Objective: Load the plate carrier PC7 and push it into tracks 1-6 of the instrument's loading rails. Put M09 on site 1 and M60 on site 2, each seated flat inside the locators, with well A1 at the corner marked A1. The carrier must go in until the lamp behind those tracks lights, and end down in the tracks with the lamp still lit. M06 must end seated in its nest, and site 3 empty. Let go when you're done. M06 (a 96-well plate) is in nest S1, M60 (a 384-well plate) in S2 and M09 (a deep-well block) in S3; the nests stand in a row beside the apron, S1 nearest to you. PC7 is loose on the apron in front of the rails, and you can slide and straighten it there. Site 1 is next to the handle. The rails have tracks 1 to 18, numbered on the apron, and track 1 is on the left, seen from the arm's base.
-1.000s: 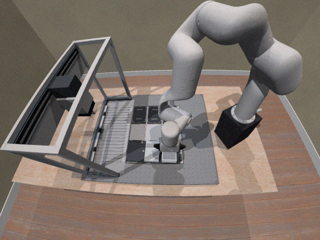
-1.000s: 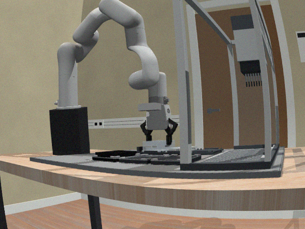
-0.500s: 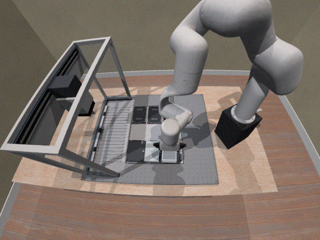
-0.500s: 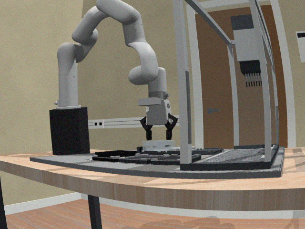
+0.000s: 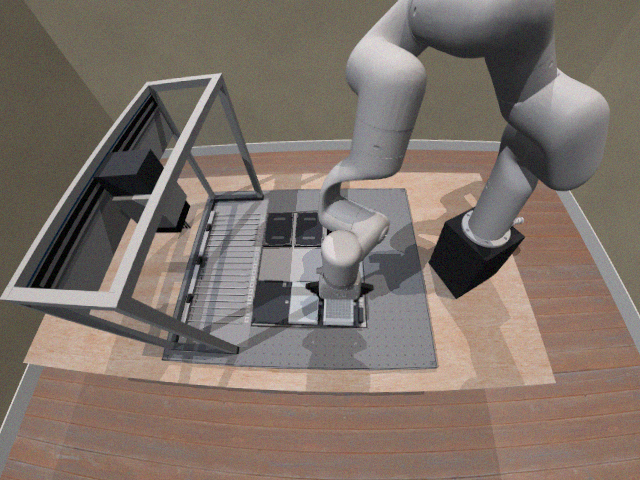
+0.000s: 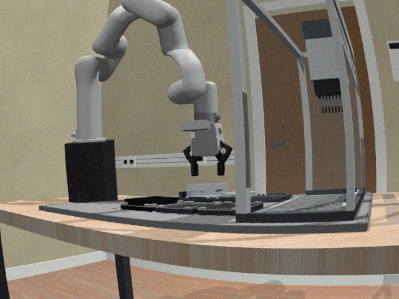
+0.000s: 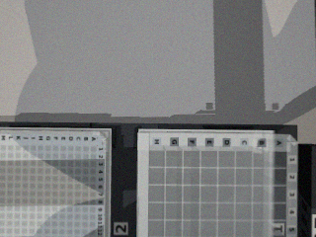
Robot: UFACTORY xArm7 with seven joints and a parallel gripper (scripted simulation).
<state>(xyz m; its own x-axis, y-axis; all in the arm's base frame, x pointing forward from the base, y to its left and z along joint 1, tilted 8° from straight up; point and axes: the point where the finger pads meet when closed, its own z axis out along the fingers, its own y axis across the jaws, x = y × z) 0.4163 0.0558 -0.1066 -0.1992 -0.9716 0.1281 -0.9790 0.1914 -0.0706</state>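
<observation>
Right now my hand is 50 mm above the deep-well block M09. Round my hand: 384-well plate M60 (100 mm ahead, 70 mm below, 20 mm to the right); then black plate m06 (270 mm to the right, 70 mm below, 60 mm behind); then dark carrier PC7 (100 mm ahead, 70 mm below, 20 mm to the right).
</observation>
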